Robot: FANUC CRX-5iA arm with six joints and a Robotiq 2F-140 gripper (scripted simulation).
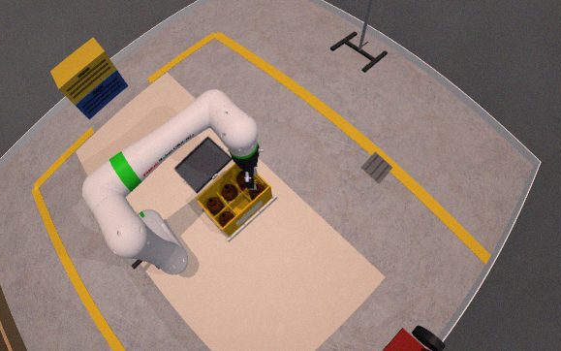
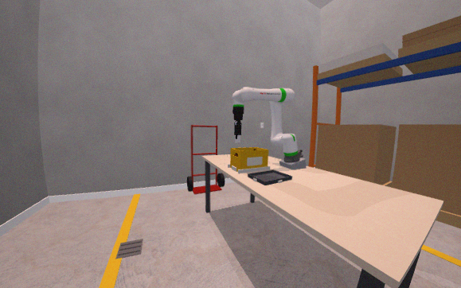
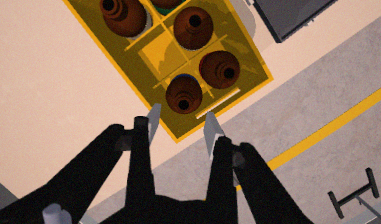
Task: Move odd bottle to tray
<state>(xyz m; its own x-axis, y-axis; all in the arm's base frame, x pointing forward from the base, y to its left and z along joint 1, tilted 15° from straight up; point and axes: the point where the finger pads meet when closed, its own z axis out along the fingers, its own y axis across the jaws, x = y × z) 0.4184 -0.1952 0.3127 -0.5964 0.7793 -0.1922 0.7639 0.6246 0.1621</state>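
Right now my hand is 17 cm above the yellow crate, 9 cm past it and 6 cm to the right of it. The rest, counted from my hand: dark tray 34 cm to the left, 24 cm below, 5 cm behind; brown bottle 17 cm below, 10 cm to the left, 8 cm behind.
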